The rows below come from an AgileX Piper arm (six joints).
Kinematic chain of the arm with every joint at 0, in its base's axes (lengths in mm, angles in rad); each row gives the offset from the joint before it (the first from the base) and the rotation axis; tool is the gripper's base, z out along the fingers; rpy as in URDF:
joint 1: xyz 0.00 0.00 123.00 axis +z
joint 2: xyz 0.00 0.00 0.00 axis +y
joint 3: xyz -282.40 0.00 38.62 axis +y
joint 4: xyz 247.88 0.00 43.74 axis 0.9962 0 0.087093
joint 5: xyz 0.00 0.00 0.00 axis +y
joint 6: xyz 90.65 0.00 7.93 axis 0.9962 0 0.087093
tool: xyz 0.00 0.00 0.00 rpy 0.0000 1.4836 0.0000
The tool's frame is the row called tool.
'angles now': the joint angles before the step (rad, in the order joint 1, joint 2, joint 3, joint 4, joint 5, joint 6). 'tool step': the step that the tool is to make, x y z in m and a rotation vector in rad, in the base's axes. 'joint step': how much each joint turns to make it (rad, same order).
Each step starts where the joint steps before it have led.
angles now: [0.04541, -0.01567, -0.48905, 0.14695, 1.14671, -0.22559]
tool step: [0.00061, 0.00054, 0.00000, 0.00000, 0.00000, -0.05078]
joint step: [-0.05084, 0.00002, 0.00001, 0.00005, -0.00001, -0.00005]
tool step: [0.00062, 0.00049, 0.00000, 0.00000, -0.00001, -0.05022]
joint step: [-0.05012, -0.00002, -0.00001, -0.00009, 0.00001, 0.00009]
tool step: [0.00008, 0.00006, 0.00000, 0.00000, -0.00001, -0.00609]
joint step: [-0.00611, 0.00001, 0.00001, 0.00002, -0.00002, -0.00002]
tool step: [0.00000, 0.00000, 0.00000, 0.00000, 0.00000, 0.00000]
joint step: [0.00000, 0.00000, 0.00000, 0.00000, 0.00000, 0.00000]
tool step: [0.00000, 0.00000, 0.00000, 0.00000, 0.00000, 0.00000]
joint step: [0.00000, 0.00000, 0.00000, 0.00000, 0.00000, 0.00000]
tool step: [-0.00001, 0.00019, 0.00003, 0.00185, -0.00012, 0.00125]
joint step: [-0.00006, 0.00000, -0.00004, 0.00229, 0.00004, -0.00005]
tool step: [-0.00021, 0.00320, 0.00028, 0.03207, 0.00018, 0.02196]
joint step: [0.00008, 0.00000, 0.00000, 0.03873, 0.00217, 0.00007]
